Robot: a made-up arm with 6 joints.
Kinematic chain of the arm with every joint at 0, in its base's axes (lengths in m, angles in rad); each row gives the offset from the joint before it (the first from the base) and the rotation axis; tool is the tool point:
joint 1: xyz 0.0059 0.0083 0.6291 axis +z
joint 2: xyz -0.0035 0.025 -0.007 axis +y
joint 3: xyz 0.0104 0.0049 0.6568 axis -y
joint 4: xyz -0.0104 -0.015 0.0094 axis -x
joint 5: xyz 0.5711 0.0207 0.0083 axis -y
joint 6: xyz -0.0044 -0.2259 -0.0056 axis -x
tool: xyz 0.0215 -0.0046 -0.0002
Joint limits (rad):
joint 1: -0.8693..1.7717
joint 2: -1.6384..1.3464
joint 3: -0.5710..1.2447
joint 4: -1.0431..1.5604
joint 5: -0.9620..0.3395
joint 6: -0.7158..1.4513
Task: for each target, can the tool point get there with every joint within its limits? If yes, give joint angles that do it. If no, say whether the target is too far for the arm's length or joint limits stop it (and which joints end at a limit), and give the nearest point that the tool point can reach.
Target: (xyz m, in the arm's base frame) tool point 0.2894 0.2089 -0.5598
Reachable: no: joint limits stop it (at a limit: joint 2, joint 4, joint 6) | nearest point 0.4262 0.3057 0.1694 | short by 0.748 m
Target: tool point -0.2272 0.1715 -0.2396
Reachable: no: joint limits stop it (at a limit: joint 1, joint 2, joint 4, joint 6) | nearest point 0.0123 0.4175 0.2061 | short by 0.563 m
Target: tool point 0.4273 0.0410 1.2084
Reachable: yes | joints 0.5082 -0.3157 -0.2563 -0.4500 0.1155 0.4758
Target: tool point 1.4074 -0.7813 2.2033
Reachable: no: too far | nearest point 0.7968 -0.4373 1.5159 | short by 0.982 m
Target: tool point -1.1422 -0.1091 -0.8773
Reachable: no: too far | nearest point -1.2491 -0.1200 0.5209 | short by 1.402 m
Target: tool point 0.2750 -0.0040 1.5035
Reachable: yes | joints 0.7533 -0.4942 0.0725 -0.1163 -0.2207 0.5802
